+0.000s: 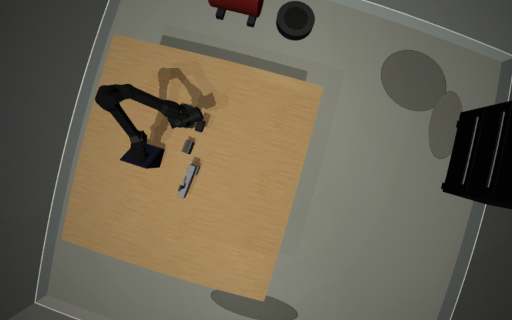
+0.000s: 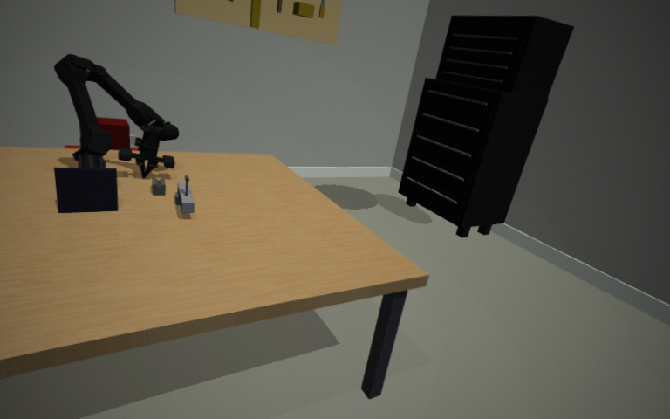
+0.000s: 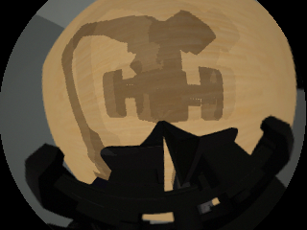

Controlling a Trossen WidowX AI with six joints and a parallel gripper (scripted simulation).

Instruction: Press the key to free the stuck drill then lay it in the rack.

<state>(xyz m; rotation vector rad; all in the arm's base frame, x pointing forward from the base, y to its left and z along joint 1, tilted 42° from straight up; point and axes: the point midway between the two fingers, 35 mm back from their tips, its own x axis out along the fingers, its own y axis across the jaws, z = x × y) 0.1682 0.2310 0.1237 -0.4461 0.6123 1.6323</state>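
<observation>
My gripper tip is now 90 mm short of the dark key, 350 mm to the left of it and 90 mm below it. Round my gripper tip: grey holder block (100 mm ahead, 320 mm to the right, 40 mm above); then rack (40 mm ahead, 140 mm to the right, 10 mm above); then drill (100 mm ahead, 300 mm to the right, 40 mm above).
</observation>
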